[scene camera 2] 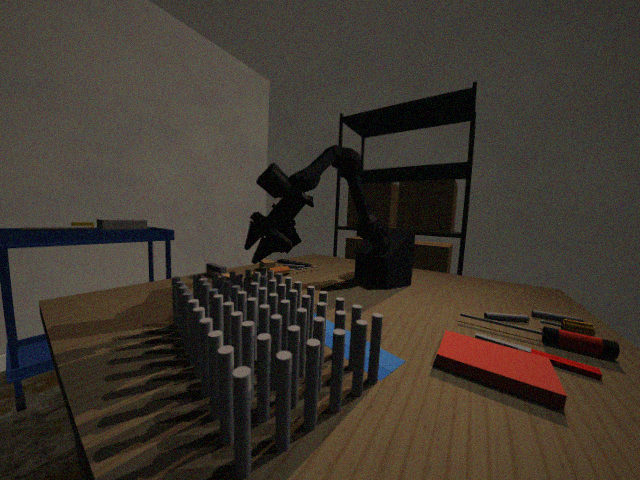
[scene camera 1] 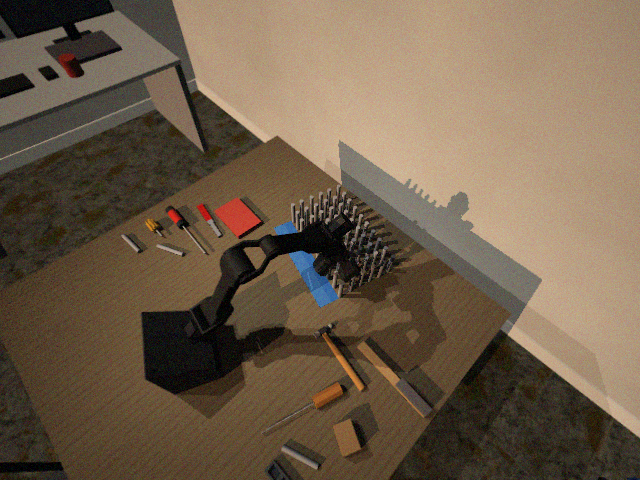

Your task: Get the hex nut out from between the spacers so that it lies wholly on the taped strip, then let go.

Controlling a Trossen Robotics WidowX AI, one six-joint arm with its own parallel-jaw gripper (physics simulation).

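Places are measured from the arm's base along level axes (x ahead, y left, z up), in metres.
Where they show: gripper, between the fingertips: (scene camera 2: 249, 255); arm's base, origin of its link: (scene camera 2: 381, 248) (scene camera 1: 194, 330).
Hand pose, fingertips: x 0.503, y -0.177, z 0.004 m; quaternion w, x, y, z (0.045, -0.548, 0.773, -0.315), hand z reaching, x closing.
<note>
Each offset is from my fingertips to the top centre of the thing.
The spacers (scene camera 1: 293, 212) (scene camera 2: 241, 418) are many thin grey upright posts in a dense group on the table. The taped strip (scene camera 1: 324, 295) (scene camera 2: 389, 364) is blue and lies flat along the robot's side of the spacers. My gripper (scene camera 1: 336, 268) (scene camera 2: 251, 254) is open with nothing between its fingers. It hangs above the spacer tops, tilted downward, near the end of the group by the hammer. The arm and gripper cover part of the strip and several spacers in the scene camera 1 view. I cannot make out the hex nut in either view; posts or the gripper may hide it.
A red block @(0.129 m down, 0.115 m back, 0.532 m left) (scene camera 1: 238, 217) (scene camera 2: 498, 365) lies beyond one end of the strip, near a red-handled screwdriver @(0.116 m down, 0.307 m back, 0.612 m left) (scene camera 1: 176, 217) (scene camera 2: 578, 342). A hammer @(0.129 m down, 0.204 m back, 0.161 m right) (scene camera 1: 343, 360), a file @(0.106 m down, 0.136 m back, 0.312 m right) (scene camera 1: 395, 379), an orange-handled screwdriver @(0.114 m down, 0.404 m back, 0.187 m right) (scene camera 1: 327, 395) and a wooden block @(0.107 m down, 0.360 m back, 0.327 m right) (scene camera 1: 346, 437) lie towards the other side. A wall stands behind the spacers.
</note>
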